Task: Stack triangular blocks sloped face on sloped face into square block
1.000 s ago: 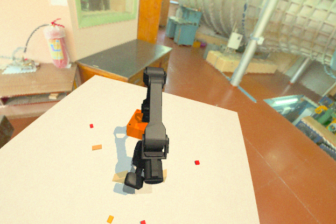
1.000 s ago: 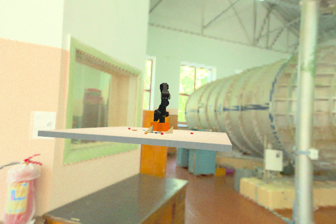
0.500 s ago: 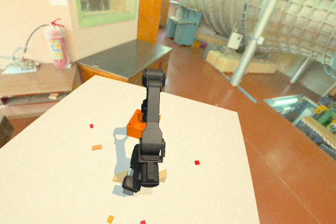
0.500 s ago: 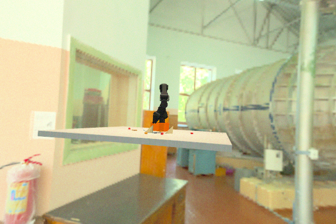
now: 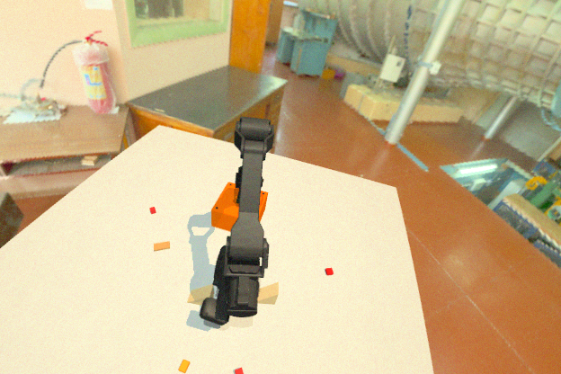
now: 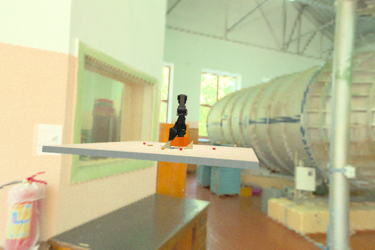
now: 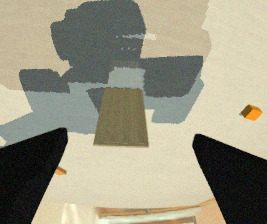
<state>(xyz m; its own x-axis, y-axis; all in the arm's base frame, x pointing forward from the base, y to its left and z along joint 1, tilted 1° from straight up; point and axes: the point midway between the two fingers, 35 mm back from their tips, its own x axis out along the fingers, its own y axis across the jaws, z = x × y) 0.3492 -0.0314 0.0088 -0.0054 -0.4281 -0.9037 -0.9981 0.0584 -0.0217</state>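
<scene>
Now: gripper tip 4 cm above the tan triangular block, 2 cm to the left of it and 1 cm past it.
</scene>
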